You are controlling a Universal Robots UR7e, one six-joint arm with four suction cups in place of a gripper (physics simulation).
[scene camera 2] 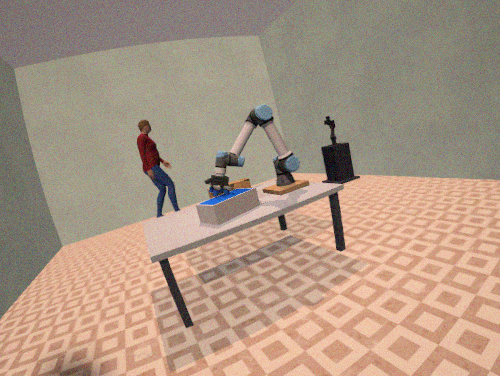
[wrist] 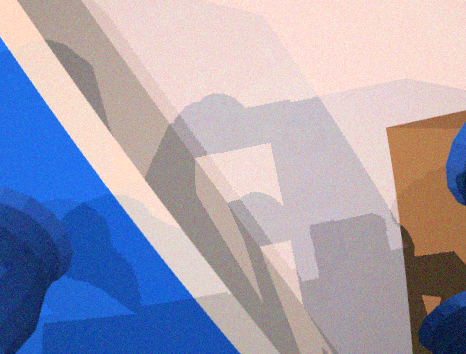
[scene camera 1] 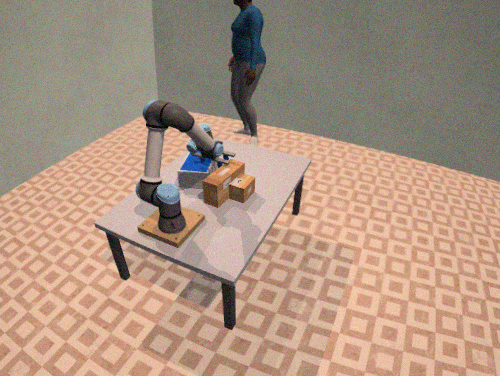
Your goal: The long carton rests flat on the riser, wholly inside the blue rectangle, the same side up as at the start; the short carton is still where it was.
Note:
My suction head (wrist: 43,252) is stuck to a riser (scene camera 2: 217,210), which still rests on the table. I also see a long carton (scene camera 1: 216,186).
The riser shows as well in the wrist view (wrist: 158,253) and in scene camera 1 (scene camera 1: 191,173). The long carton is seen too in the wrist view (wrist: 419,150).

